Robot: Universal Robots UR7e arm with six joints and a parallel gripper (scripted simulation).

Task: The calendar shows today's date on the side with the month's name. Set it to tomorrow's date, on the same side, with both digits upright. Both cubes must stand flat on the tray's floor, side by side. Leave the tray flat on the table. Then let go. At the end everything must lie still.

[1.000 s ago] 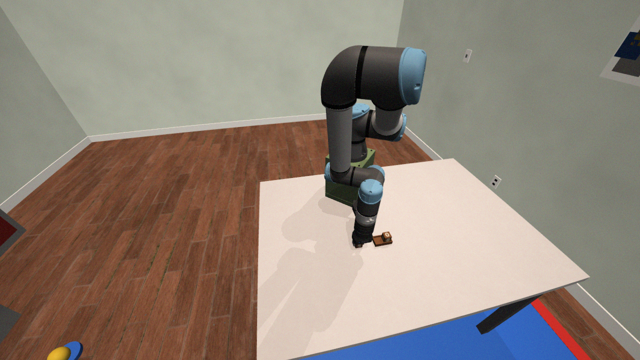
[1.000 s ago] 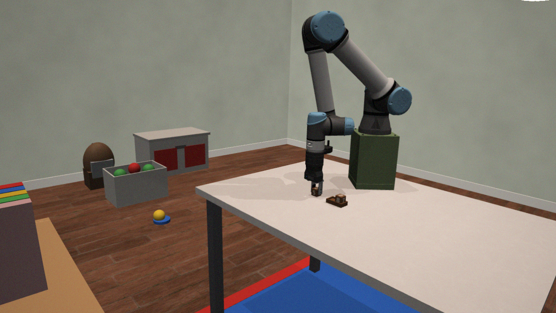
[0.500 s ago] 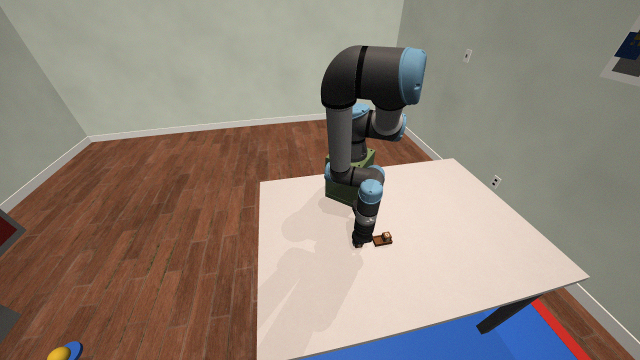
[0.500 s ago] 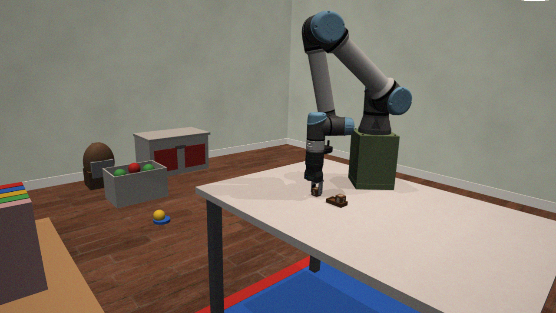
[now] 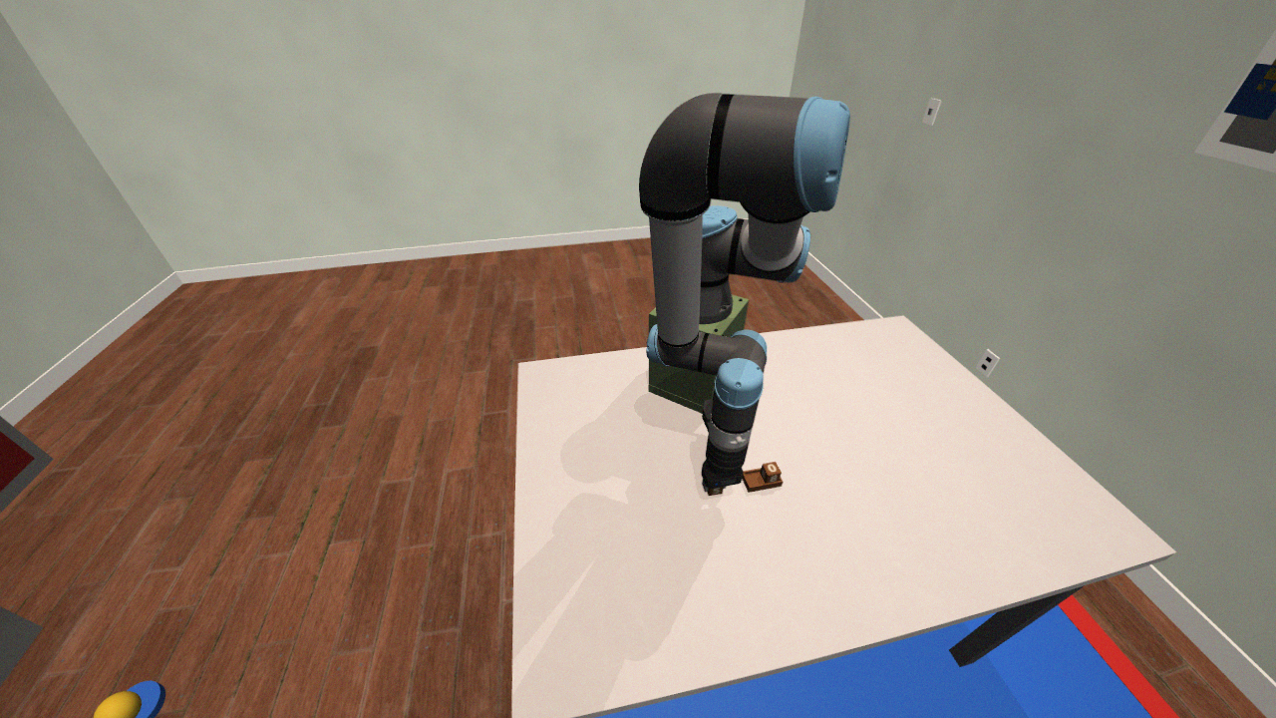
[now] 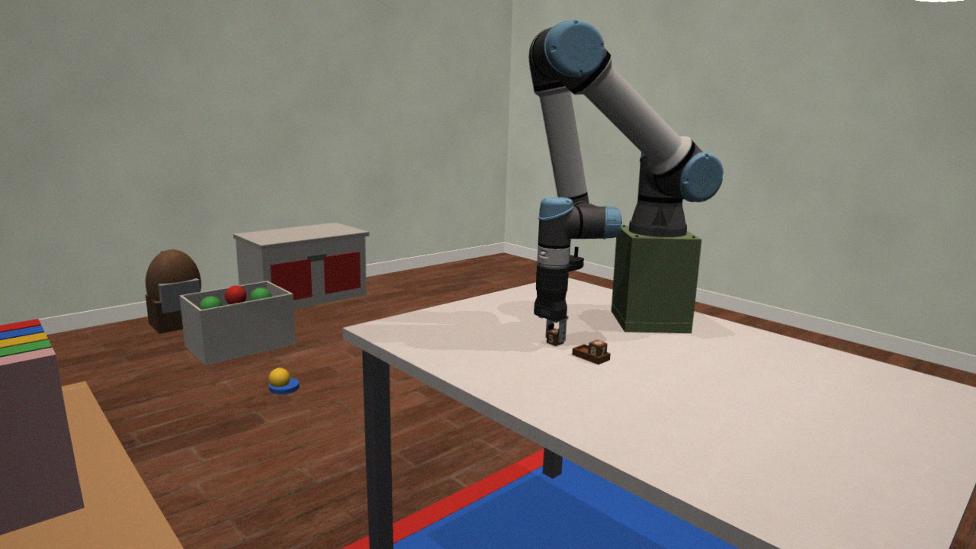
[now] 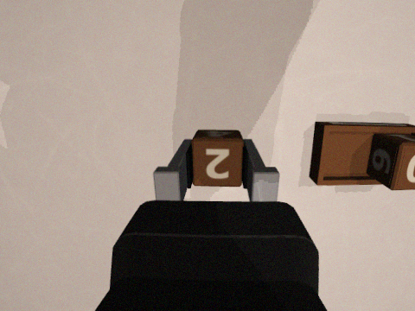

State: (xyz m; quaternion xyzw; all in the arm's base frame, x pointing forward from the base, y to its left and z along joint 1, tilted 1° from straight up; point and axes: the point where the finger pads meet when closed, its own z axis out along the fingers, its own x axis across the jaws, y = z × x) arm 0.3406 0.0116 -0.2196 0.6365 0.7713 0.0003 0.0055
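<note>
Right now the brown cube is 1 cm below my hand.
</note>
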